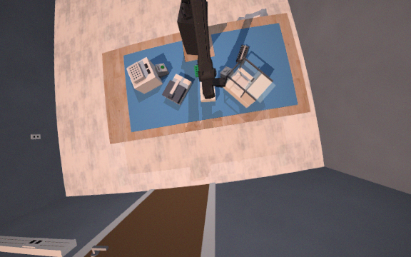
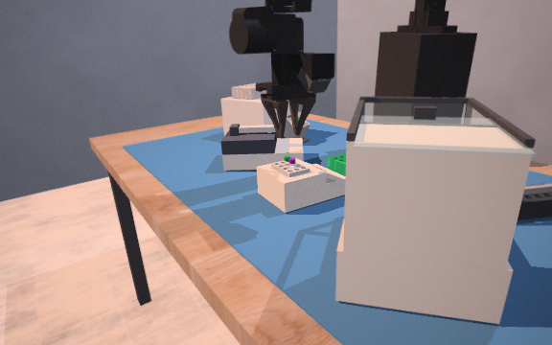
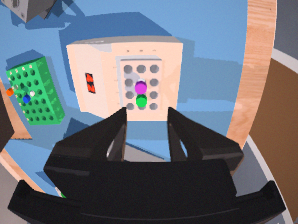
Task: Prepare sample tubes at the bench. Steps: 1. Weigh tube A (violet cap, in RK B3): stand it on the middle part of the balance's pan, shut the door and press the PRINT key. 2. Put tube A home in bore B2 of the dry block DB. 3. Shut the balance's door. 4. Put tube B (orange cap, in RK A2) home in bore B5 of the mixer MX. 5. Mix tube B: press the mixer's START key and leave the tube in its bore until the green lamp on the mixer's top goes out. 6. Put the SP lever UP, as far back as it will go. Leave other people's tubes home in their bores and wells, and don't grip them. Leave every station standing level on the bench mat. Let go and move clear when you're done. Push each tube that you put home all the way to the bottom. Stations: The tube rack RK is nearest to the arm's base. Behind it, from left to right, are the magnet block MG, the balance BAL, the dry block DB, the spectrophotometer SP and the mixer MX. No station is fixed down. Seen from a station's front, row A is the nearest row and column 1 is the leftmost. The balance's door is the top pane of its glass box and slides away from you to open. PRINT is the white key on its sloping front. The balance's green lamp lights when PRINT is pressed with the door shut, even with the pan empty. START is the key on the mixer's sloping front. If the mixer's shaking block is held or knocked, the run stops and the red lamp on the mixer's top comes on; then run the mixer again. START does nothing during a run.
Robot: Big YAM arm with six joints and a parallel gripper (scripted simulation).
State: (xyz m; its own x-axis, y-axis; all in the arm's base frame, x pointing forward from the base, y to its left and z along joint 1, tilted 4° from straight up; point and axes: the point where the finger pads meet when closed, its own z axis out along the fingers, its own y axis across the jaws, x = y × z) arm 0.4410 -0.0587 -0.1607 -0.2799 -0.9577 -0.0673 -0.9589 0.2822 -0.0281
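The balance door lies 80 mm ahead of my hand, 290 mm to the left of it and 70 mm above it. Round my hand: dry block: 30 mm behind, 110 mm below; then rack: 220 mm behind, 20 mm to the left, 120 mm below; then blue-capped tube: 210 mm behind, 30 mm to the left, 110 mm below.
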